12 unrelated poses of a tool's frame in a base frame.
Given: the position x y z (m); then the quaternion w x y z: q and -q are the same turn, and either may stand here.
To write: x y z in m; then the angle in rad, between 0 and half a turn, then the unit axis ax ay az. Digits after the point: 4 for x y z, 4 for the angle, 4 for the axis.
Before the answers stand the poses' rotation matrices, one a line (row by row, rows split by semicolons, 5 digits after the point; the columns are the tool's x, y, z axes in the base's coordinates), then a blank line. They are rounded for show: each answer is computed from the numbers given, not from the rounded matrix.
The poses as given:
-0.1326 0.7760 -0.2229 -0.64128 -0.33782 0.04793 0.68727
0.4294 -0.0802 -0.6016 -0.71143 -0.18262 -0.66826 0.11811
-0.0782 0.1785 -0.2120 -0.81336 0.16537 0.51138 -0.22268
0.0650 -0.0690 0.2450 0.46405 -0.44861 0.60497 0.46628
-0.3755 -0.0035 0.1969 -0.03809 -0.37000 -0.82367 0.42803
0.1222 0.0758 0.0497 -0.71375 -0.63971 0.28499 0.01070
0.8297 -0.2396 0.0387 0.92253 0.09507 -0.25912 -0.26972
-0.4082 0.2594 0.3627 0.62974 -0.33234 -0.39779 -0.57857
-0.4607 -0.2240 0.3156 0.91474 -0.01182 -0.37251 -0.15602
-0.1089 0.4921 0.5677 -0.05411 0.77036 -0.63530 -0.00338
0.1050 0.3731 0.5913 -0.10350 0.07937 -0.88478 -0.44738
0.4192 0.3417 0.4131 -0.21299 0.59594 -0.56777 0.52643
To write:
0.05073 0.84908 -0.52582; -0.91385 -0.17293 -0.36739; -0.40287 0.49916 0.76716
0.07896 0.41213 0.90770; 0.07602 0.90540 -0.41770; -0.99397 0.10199 0.04016
0.37781 -0.19310 -0.90552; 0.53137 0.84613 0.04126; 0.75822 -0.49676 0.42229
-0.16681 -0.97555 0.14312; -0.11004 0.16266 0.98053; -0.97983 0.14782 -0.13448
-0.72330 0.64213 -0.25400; 0.57691 0.35978 -0.73330; -0.37949 -0.67693 -0.63068
0.83733 -0.34935 -0.42051; -0.37990 0.18131 -0.90709; 0.39313 0.91928 0.01911
0.72021 0.44838 -0.52938; -0.54692 0.83642 -0.03563; 0.42681 0.31519 0.84764
0.01404 0.99310 -0.11644; -0.46429 0.10962 0.87887; 0.88557 0.04172 0.46263
0.67379 0.29424 -0.67781; -0.27663 0.95104 0.13786; 0.68519 0.09461 0.72219
0.19276 -0.97919 0.06354; -0.97845 -0.18693 0.08766; -0.07396 -0.07907 -0.99412
-0.96598 -0.23306 0.11213; -0.04784 0.58710 0.80810; -0.25417 0.77524 -0.57828
-0.19898 -0.45246 0.86930; -0.90096 -0.26455 -0.34392; 0.38558 -0.85164 -0.35501

-0.1326 0.7760 -0.2229 1.7493 0.4403 -0.0625 -0.8957
0.4294 -0.0802 -0.6016 1.5585 0.2599 0.9509 -0.1681
-0.0782 0.1785 -0.2120 1.2418 -0.2843 -0.8790 0.3828
0.0650 -0.0690 0.2450 2.1765 -0.5064 0.6830 0.5264
-0.3755 -0.0035 0.1969 3.0654 0.3703 0.8243 -0.4283
0.1222 0.0758 0.0497 1.5519 0.9133 -0.4069 -0.0153
0.8297 -0.2396 0.0387 0.7924 0.2463 -0.6714 -0.6989
-0.4082 0.2594 0.3627 1.7792 -0.4278 -0.5121 -0.7448
-0.4607 -0.2240 0.3156 0.8319 -0.0293 -0.9220 -0.3862
-0.1089 0.4921 0.5677 3.0333 -0.7715 0.6362 0.0034
0.1050 0.3731 0.5913 2.9342 -0.0798 0.8896 0.4498
0.4192 0.3417 0.4131 2.7123 -0.6099 0.5811 -0.5388

